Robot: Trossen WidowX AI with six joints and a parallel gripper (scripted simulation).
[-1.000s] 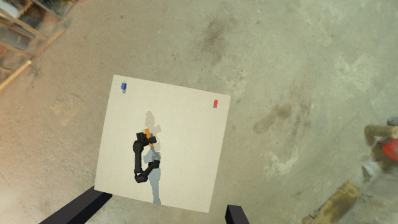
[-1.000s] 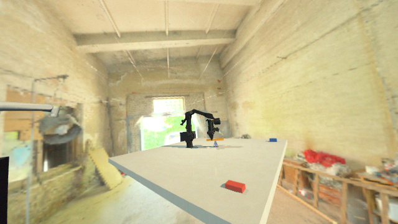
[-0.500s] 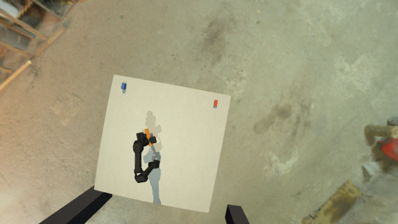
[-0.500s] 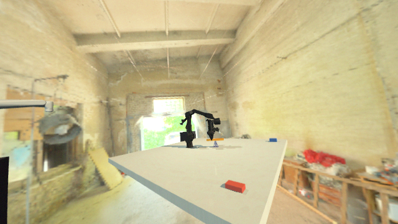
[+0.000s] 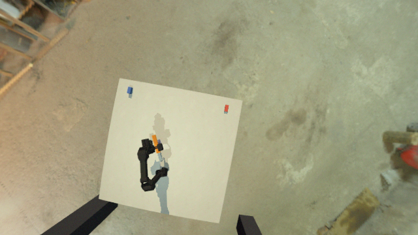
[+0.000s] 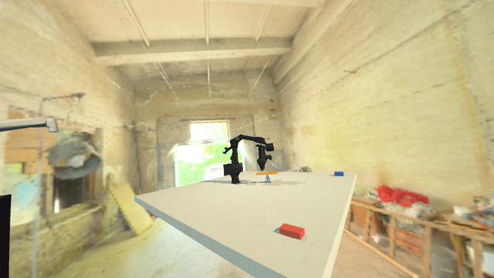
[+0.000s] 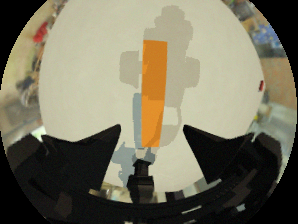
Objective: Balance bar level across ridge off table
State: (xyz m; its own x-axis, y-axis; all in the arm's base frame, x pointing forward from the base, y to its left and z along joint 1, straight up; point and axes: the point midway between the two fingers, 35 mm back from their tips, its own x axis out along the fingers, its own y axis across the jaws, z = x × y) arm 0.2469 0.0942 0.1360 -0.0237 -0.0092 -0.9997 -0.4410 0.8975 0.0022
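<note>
The orange bar lies 3 cm ahead of my gripper tip, 1 cm to the left of it and 3 cm below it. Round my gripper tip: red block (49 cm ahead, 59 cm to the right, 9 cm below); blue block (49 cm ahead, 41 cm to the left, 9 cm below).
</note>
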